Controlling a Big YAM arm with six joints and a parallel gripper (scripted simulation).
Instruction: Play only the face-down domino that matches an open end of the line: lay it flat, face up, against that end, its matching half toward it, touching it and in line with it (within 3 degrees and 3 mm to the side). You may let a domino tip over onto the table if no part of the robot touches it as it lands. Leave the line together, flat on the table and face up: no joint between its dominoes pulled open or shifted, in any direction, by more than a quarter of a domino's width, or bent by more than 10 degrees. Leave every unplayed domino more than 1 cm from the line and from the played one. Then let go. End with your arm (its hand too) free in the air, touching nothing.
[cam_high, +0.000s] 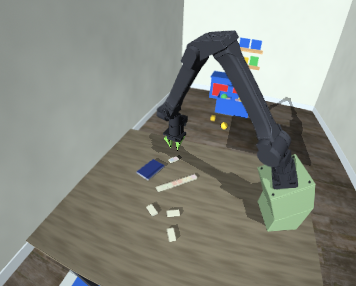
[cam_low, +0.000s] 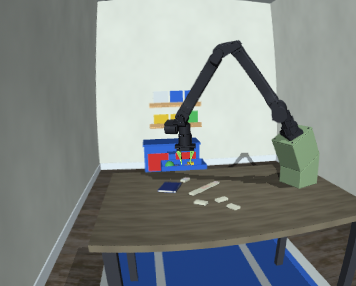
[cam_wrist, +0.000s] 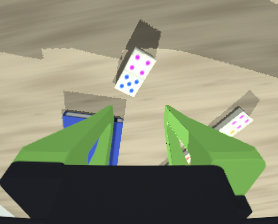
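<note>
Right now my hand is 9 cm above the domino.
</note>
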